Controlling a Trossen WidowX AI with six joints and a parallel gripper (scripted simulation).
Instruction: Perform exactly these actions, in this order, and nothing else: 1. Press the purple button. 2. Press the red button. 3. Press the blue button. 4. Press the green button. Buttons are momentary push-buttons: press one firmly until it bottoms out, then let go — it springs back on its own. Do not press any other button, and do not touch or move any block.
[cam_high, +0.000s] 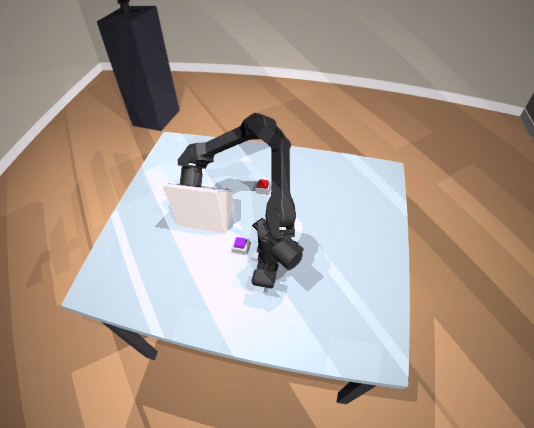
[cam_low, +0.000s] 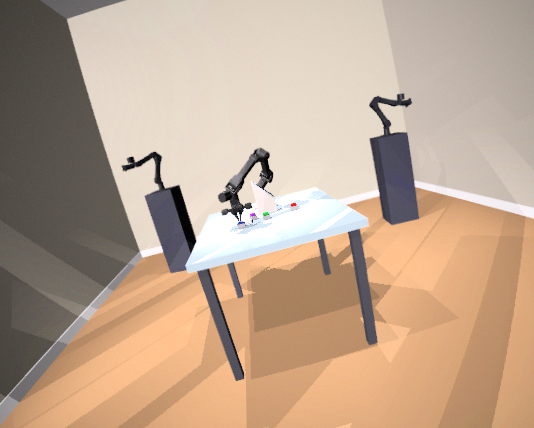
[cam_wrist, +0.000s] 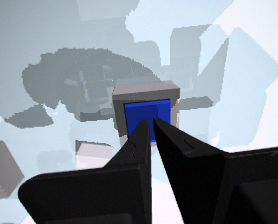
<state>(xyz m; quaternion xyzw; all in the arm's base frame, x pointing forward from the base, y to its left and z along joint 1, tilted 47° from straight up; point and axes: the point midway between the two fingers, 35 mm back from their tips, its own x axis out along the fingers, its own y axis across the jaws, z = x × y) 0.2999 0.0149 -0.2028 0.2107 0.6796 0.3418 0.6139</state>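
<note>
My gripper tip is 1 cm above the blue button. From my gripper tip the other things lie so: green button 6 cm behind, 16 cm to the left; then small white block 6 cm behind, 5 cm to the left, 2 cm below; then purple button 13 cm behind, 7 cm to the left.
</note>
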